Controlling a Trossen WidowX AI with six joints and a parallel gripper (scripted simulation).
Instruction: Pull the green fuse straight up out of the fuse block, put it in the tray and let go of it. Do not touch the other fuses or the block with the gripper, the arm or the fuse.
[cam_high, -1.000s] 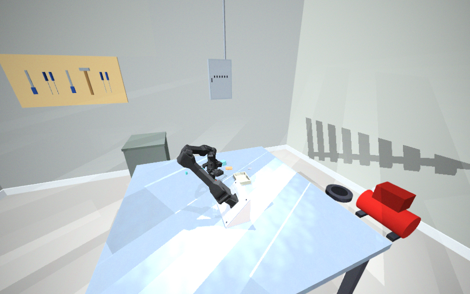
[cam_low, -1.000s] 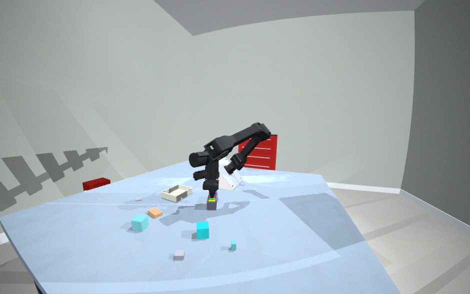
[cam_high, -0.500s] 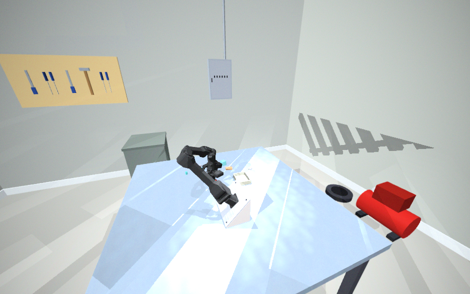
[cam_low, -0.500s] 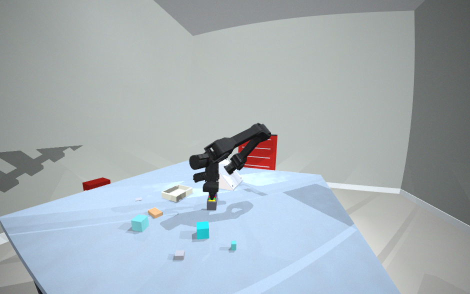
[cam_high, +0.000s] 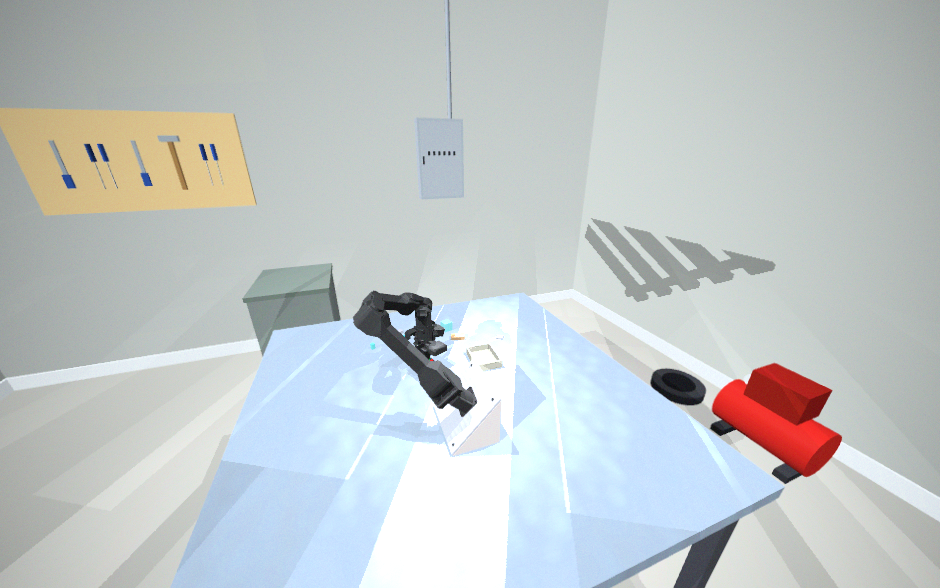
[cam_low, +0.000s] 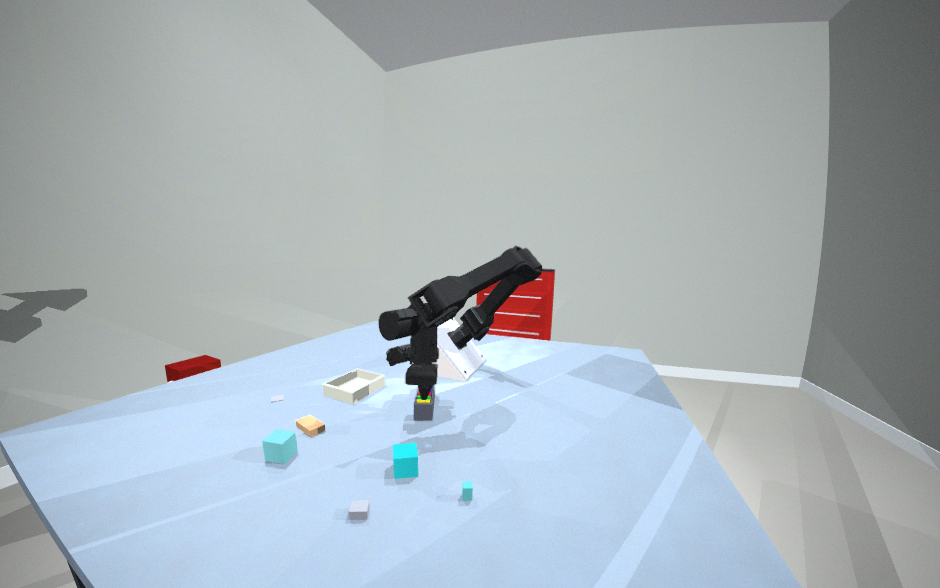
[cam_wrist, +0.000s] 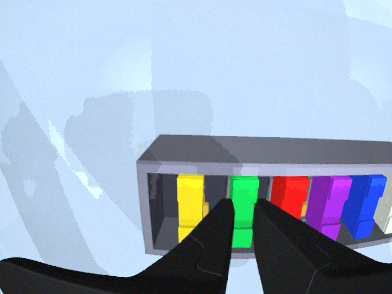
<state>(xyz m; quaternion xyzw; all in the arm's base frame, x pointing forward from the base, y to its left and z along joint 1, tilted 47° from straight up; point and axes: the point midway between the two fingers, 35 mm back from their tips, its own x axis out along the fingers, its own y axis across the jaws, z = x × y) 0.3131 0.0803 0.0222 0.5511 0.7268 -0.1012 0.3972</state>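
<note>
The red fuse lies 2 cm behind my gripper tip, 1 cm to the right of it and 1 cm below it. From my gripper tip the other things lie so: purple fuse 3 cm behind, 2 cm to the right, 1 cm below; then yellow fuse 2 cm ahead, 1 cm to the left, 1 cm below; then green fuse 1 cm below.
</note>
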